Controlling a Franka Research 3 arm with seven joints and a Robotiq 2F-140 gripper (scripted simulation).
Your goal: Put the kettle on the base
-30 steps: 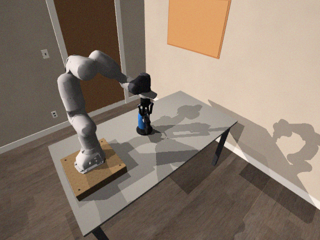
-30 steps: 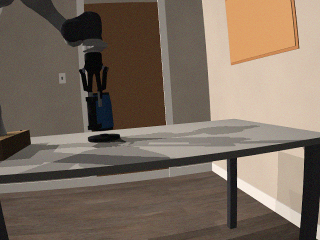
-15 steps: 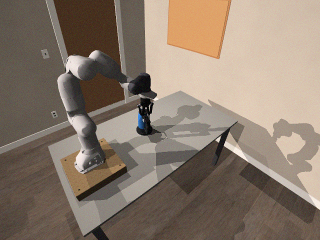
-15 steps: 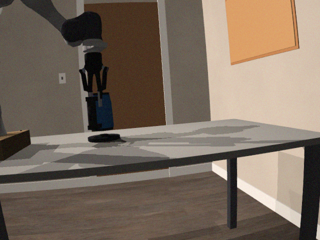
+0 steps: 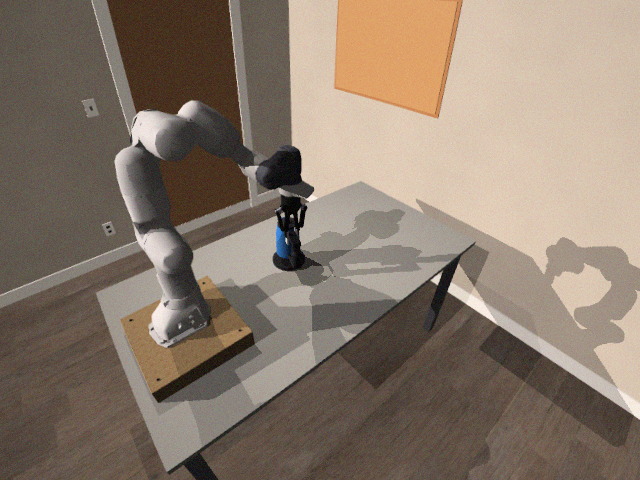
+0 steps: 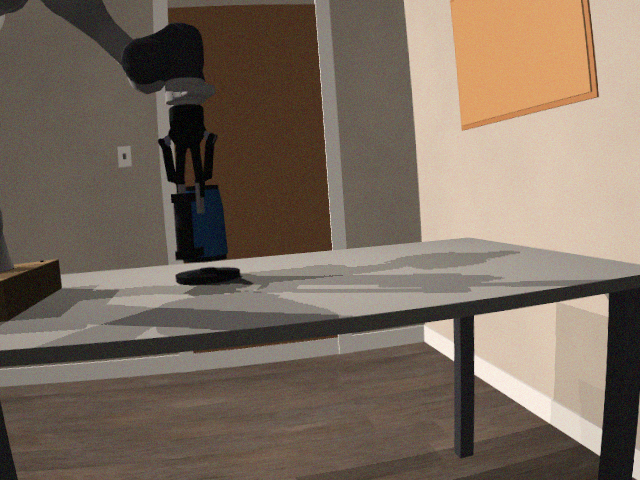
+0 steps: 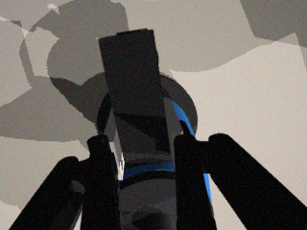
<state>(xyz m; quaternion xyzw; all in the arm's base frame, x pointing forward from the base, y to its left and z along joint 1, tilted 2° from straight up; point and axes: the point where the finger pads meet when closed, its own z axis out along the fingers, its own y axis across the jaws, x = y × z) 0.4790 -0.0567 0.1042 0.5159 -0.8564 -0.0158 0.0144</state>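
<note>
Right now the blue kettle is 10 mm ahead of my hand, 20 mm to the left of it and 50 mm below it. The rest, counted from my hand: round black base (30 mm ahead, 60 mm to the left, 180 mm below).
</note>
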